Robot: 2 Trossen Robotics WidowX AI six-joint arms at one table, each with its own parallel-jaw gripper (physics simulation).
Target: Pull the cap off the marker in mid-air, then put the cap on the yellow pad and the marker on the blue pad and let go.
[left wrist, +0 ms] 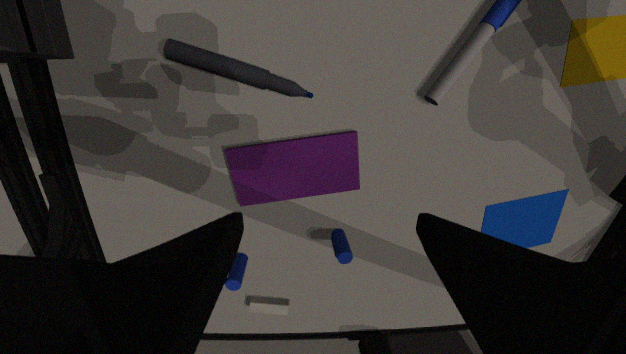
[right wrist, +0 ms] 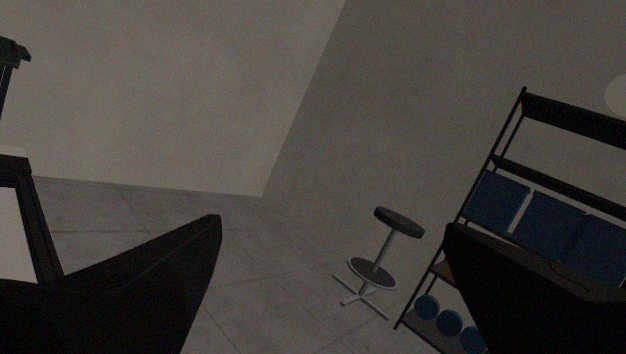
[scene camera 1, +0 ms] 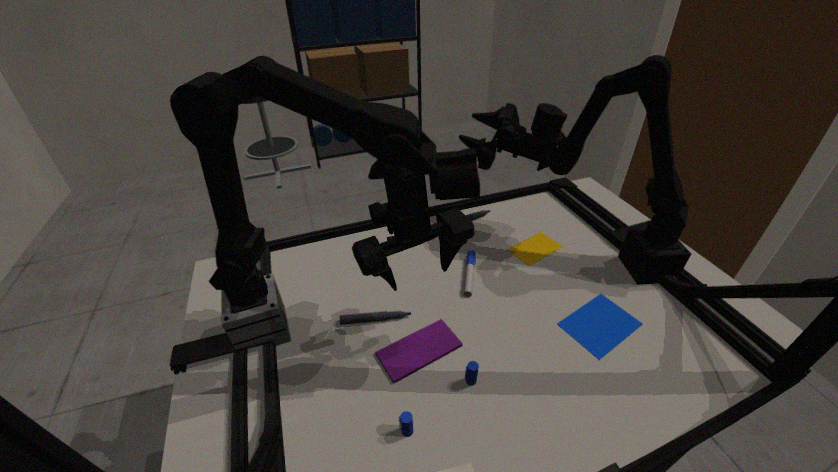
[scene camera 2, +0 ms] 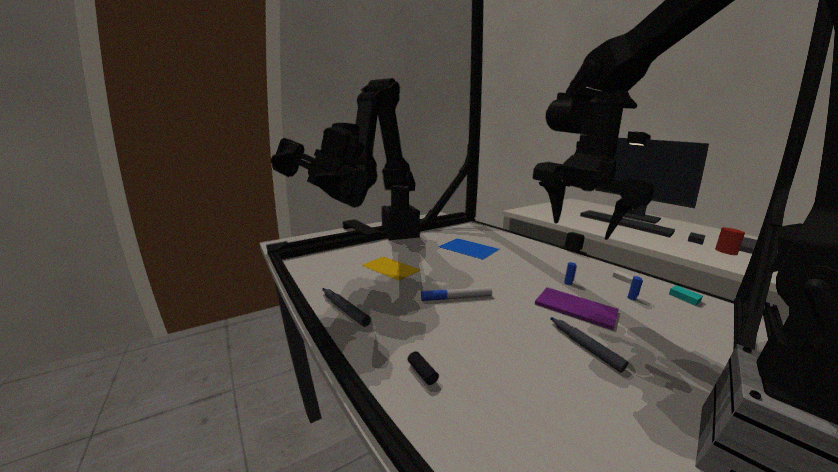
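Pixels of known places: left gripper, fingertip midpoint: (left wrist: 331, 221) (scene camera 1: 419, 279) (scene camera 2: 580, 230); right gripper, fingertip midpoint: (right wrist: 334, 231) (scene camera 1: 465, 125) (scene camera 2: 292, 168); left arm's base, link origin: (scene camera 1: 248, 296) (scene camera 2: 802, 391); right arm's base, link origin: (scene camera 1: 659, 240) (scene camera 2: 400, 208).
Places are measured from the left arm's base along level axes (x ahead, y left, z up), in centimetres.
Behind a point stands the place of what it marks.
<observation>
The white marker (scene camera 1: 468, 281) @[y -5.9, x 44.1, z -8.1 cm] (scene camera 2: 469, 293) @[y -4.1, x 44.3, z -8.6 cm] (left wrist: 462, 62) @[y -4.5, x 44.7, z -8.2 cm] lies on the table with its blue cap (scene camera 1: 471, 257) @[y 0.8, x 48.6, z -8.1 cm] (scene camera 2: 433, 295) @[y 1.9, x 48.1, z -8.5 cm] (left wrist: 501, 14) @[y 0.3, x 48.0, z -8.1 cm] on. The flat yellow pad (scene camera 1: 536, 248) @[y -1.2, x 66.5, z -9.9 cm] (scene camera 2: 387, 266) @[y -0.7, x 67.2, z -9.9 cm] (left wrist: 597, 52) @[y -1.3, x 64.9, z -9.9 cm] and flat blue pad (scene camera 1: 599, 326) @[y -27.0, x 63.0, z -9.9 cm] (scene camera 2: 469, 249) @[y -25.6, x 62.7, z -9.9 cm] (left wrist: 520, 217) @[y -24.9, x 62.7, z -9.9 cm] have nothing on them. My left gripper (scene camera 1: 420, 278) @[y -14.1, x 29.1, z 5.8 cm] (scene camera 2: 582, 229) @[y -14.1, x 29.1, z 5.8 cm] (left wrist: 331, 221) @[y -14.1, x 29.1, z 5.8 cm] is open and empty, pointing down above the table. My right gripper (scene camera 1: 467, 127) @[y 22.6, x 57.5, z 15.4 cm] (right wrist: 334, 231) @[y 22.6, x 57.5, z 15.4 cm] is open and empty, raised high and pointing away from the table; its fingertips are hidden in scene camera 2.
Two dark grey pens (scene camera 1: 375, 317) @[y -7.1, x 22.1, z -8.4 cm] (scene camera 2: 345, 306) @[y 17.0, x 54.2, z -8.2 cm], a purple block (scene camera 1: 418, 350) @[y -17.4, x 27.1, z -9.1 cm] (scene camera 2: 577, 307) @[y -15.9, x 27.1, z -9.1 cm] (left wrist: 295, 167) @[y -16.5, x 27.4, z -9.1 cm], a black cylinder (scene camera 2: 422, 368) @[y 16.4, x 34.4, z -8.0 cm], two upright blue cylinders (scene camera 1: 471, 373) @[y -27.3, x 32.7, z -6.1 cm] (scene camera 1: 406, 423) @[y -31.2, x 19.4, z -5.2 cm] and a teal block (scene camera 2: 685, 294) @[y -38.6, x 9.8, z -8.5 cm] are on the table. Dark rails run along its edges.
</observation>
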